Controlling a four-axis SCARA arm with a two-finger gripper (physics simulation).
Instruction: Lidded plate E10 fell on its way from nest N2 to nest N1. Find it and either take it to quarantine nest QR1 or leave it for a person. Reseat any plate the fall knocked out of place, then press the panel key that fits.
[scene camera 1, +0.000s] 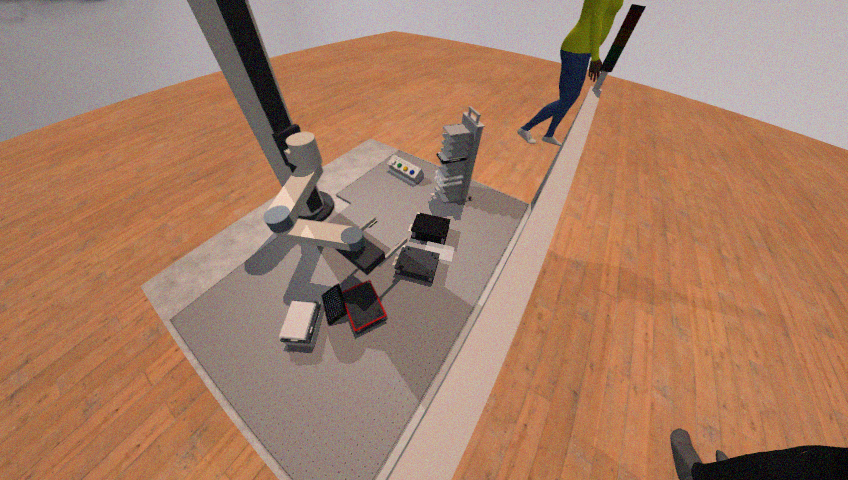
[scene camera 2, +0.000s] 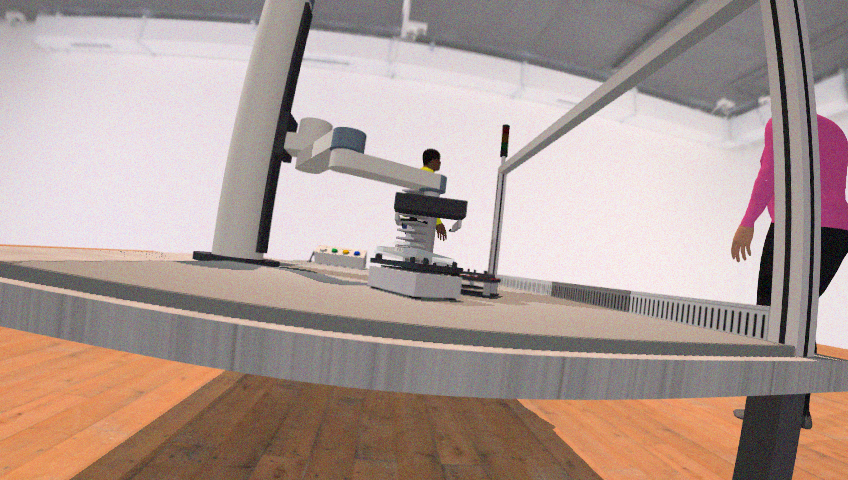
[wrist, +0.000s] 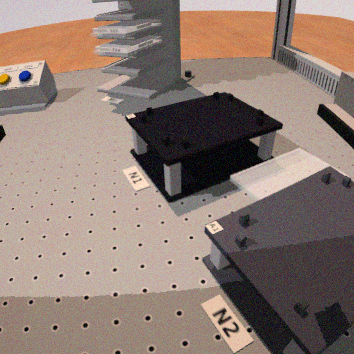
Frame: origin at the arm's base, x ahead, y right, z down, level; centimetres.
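Seen in the pictures: gripper, fingertip midpoint: (scene camera 1: 390, 228) (scene camera 2: 426, 225) (wrist: 161, 95); arm's base, link origin: (scene camera 1: 310, 208).
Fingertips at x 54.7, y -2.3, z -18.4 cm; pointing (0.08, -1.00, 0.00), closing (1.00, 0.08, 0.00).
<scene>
Pixels of each thing's top centre, then the offset from my fingertips to it.
- Nest N1, top centre: (wrist: 202, 110) (scene camera 1: 431, 223) dx +7.0, dy -20.0, dz +10.4 cm
- Nest N2, top centre: (wrist: 332, 224) (scene camera 1: 417, 259) dx +12.8, dy -0.6, dz +11.3 cm
- Quarantine nest QR1, top centre: (scene camera 2: 462, 272) (scene camera 1: 362, 303) dx +6.9, dy +26.3, dz +12.5 cm
- key panel, top centre: (scene camera 2: 341, 247) (scene camera 1: 405, 162) dx -30.5, dy -50.3, dz +8.7 cm
- black gridded piece, top centre: (scene camera 1: 331, 300) dx -2.6, dy +32.3, dz +11.8 cm
My gripper (scene camera 1: 390, 231) (scene camera 2: 427, 223) (wrist: 161, 95) is open and empty, held above the table on the near side of nests N1 and N2. Nest N1 (scene camera 1: 430, 227) (wrist: 205, 125) is a black stand with a bare top. Nest N2 (scene camera 1: 417, 262) (wrist: 280, 240), with a tag A1, also has a bare top. A clear, whitish plate (scene camera 1: 440, 251) (wrist: 282, 172) lies low on the table between the two nests, partly hidden by N2; no label on it is legible. Quarantine nest QR1 (scene camera 1: 365, 306) has a red rim and no plate on it. The key panel (scene camera 1: 405, 168) (scene camera 2: 340, 256) (wrist: 25, 90) has white, green, yellow and blue keys.
A shelf tower (scene camera 1: 473, 157) (wrist: 167, 45) holding plates stands behind N1. A black gridded piece (scene camera 1: 334, 303) and a white box (scene camera 1: 300, 321) (scene camera 2: 410, 281) are beside QR1. A person in yellow (scene camera 1: 589, 35) (scene camera 2: 431, 159) is past the table's back; a person in pink (scene camera 2: 830, 172) stands at the right.
</scene>
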